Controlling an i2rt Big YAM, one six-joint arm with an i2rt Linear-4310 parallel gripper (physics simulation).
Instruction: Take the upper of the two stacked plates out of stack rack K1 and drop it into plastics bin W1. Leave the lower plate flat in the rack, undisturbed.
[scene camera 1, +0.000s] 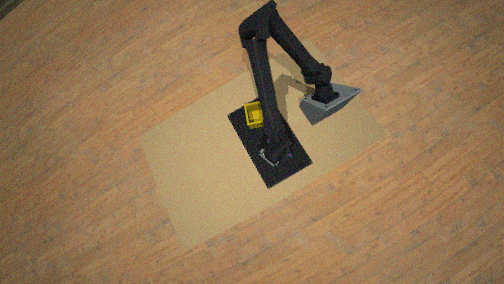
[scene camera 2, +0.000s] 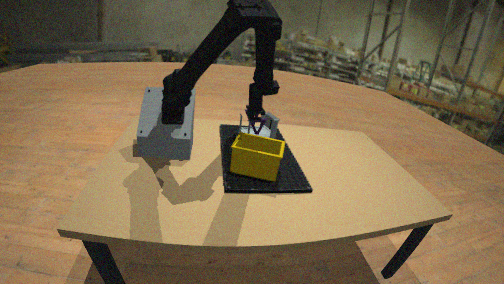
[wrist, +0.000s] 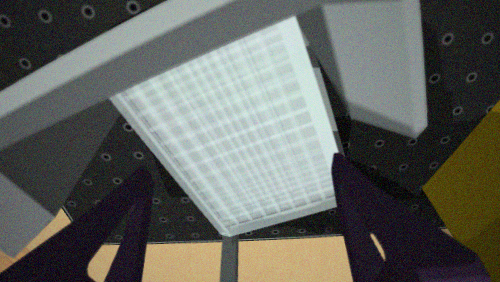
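Where they show: gripper, fingertip midpoint: (scene camera 2: 254, 129) (wrist: 239, 167); arm's base, link origin: (scene camera 1: 325, 97) (scene camera 2: 173, 109).
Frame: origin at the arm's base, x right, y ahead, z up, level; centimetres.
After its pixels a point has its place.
Note:
Rack K1 (scene camera 1: 267, 159) @[y 42.2, x -10.9, z -4.0 cm] (scene camera 2: 273, 124) @[y 41.6, x -5.5, z -6.2 cm] (wrist: 382, 65) @[y 42.4, x -5.6, z -4.2 cm] is a set of grey upright walls and posts on a black board. The upper plate (wrist: 225, 125) @[y 36.6, x -9.4, z -11.5 cm], pale and gridded, lies between them. The lower plate is mostly hidden beneath it; a thin pale strip beside the upper plate's right edge in the wrist view may be part of it. My gripper (scene camera 1: 280, 148) @[y 34.5, x -8.9, z -10.7 cm] (scene camera 2: 258, 129) @[y 34.5, x -8.9, z -10.7 cm] (wrist: 239, 167) @[y 34.5, x -8.9, z -10.7 cm] is open and empty above the rack, its purple fingers on either side of the plate's near end. The right fingertip overlaps the plate's edge in the wrist view; contact is unclear. Yellow bin W1 (scene camera 1: 256, 125) @[y 37.0, x 9.8, z -11.0 cm] (scene camera 2: 255, 163) @[y 29.5, x 19.5, z -10.3 cm] (wrist: 470, 200) @[y 28.6, x 6.5, z -12.1 cm] stands beside the rack.
The black perforated board (scene camera 1: 272, 180) @[y 45.9, x -21.9, z -15.8 cm] (scene camera 2: 295, 182) @[y 44.1, x 23.0, z -15.8 cm] (wrist: 280, 231) @[y 21.5, x -6.4, z -15.8 cm] carries the rack and bin on the wooden table (scene camera 1: 185, 175) @[y 92.0, x 8.3, z -17.1 cm] (scene camera 2: 350, 200) @[y 63.0, x 33.8, z -17.1 cm]. The arm's grey slanted base (scene camera 1: 320, 116) @[y 7.4, x -6.8, z -1.6 cm] (scene camera 2: 165, 145) @[y -2.3, x 7.5, z -11.5 cm] stands to one side. A slim grey post (wrist: 229, 257) @[y 28.5, x -10.1, z -9.3 cm] rises at the plate's near corner.

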